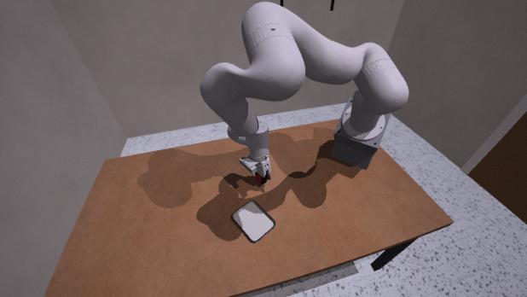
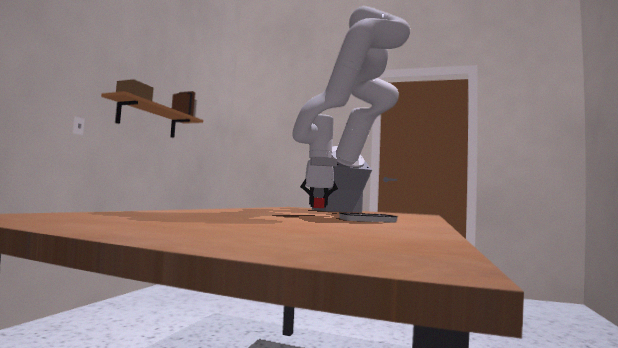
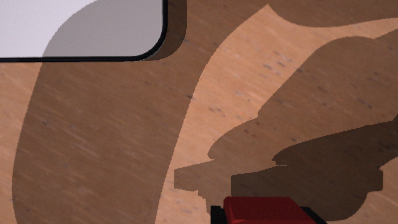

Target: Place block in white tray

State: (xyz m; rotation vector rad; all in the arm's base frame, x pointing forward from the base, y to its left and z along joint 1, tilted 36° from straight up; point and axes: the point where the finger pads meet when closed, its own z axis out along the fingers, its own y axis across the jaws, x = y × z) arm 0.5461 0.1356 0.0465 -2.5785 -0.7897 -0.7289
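The white tray lies 210 mm to the left of my hand, 40 mm below it and 30 mm ahead of it. Also, from my hand: red block: right at my hand.
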